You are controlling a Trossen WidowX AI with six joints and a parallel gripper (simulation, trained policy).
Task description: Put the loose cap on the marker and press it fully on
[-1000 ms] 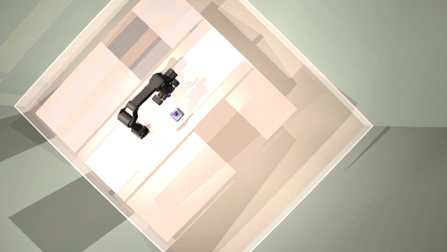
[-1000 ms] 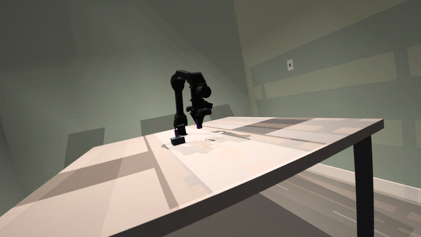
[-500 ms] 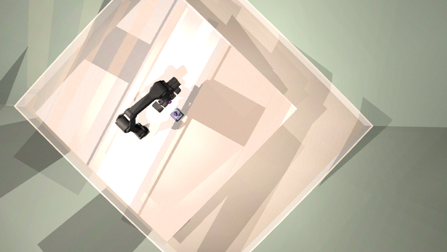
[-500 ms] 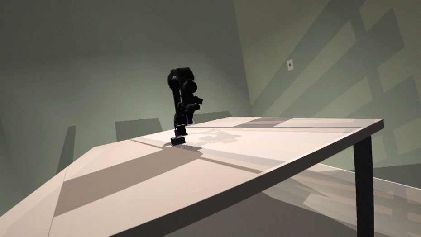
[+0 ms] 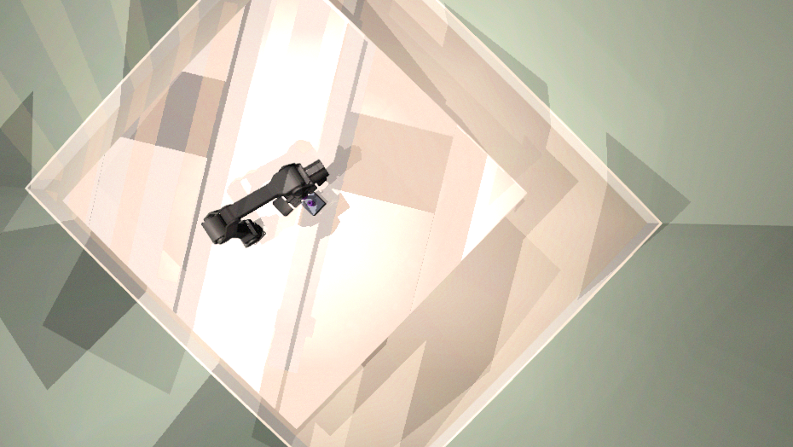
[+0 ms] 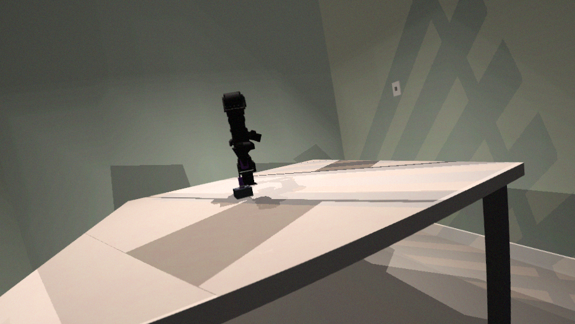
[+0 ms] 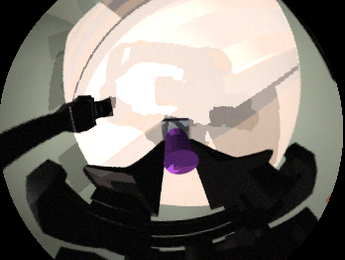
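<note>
Right now the purple marker is 10 mm behind my gripper tip, 30 mm to the right of it and 60 mm below it. The rest, counted from my gripper tip: purple cap 10 mm above; then dark holder block 10 mm behind, 30 mm to the right, 110 mm below.
</note>
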